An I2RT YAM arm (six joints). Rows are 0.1 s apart.
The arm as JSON. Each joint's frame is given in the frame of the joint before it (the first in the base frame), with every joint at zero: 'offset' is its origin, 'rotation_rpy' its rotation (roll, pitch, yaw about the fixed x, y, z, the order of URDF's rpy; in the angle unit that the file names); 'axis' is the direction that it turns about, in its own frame. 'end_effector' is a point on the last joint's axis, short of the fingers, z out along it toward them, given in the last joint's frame.
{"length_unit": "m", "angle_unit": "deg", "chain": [
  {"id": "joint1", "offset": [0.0, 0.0, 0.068], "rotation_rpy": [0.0, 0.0, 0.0], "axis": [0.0, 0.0, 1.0]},
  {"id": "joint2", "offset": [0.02, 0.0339, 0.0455], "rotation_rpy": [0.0, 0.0, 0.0], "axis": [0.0, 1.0, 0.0]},
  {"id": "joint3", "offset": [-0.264, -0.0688, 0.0], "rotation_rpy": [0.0, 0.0, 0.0], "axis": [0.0, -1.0, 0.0]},
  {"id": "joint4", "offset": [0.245, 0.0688, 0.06], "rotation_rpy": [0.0, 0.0, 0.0], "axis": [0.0, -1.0, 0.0]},
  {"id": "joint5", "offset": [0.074, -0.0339, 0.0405], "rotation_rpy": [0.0, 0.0, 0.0], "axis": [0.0, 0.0, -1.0]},
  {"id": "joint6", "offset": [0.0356, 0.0, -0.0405], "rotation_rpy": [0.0, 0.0, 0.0], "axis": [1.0, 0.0, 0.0]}
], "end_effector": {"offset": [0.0, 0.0, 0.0], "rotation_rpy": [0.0, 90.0, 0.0]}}
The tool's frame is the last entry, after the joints.
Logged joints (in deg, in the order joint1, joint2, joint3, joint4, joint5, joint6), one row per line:
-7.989, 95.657, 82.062, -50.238, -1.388, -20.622
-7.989, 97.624, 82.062, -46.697, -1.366, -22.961
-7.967, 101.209, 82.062, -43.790, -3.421, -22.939
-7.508, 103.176, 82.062, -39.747, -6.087, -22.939
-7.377, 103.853, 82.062, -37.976, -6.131, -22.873
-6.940, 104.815, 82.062, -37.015, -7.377, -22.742
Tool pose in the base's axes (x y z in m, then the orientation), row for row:
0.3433, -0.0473, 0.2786, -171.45, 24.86, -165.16
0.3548, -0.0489, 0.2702, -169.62, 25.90, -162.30
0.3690, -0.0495, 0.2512, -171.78, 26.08, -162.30
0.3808, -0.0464, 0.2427, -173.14, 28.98, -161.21
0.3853, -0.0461, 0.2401, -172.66, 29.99, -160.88
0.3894, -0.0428, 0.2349, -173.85, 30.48, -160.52
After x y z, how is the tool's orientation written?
As angles about the fixed x, y, z axes (roll, pitch, yaw), in degrees.
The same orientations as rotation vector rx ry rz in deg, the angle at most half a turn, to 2 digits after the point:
-17.39, 153.17, -7.04
-20.34, 151.34, -8.30
-21.01, 151.49, -5.41
-22.24, 148.67, -2.55
-22.26, 147.58, -2.80
-23.05, 147.18, -1.02

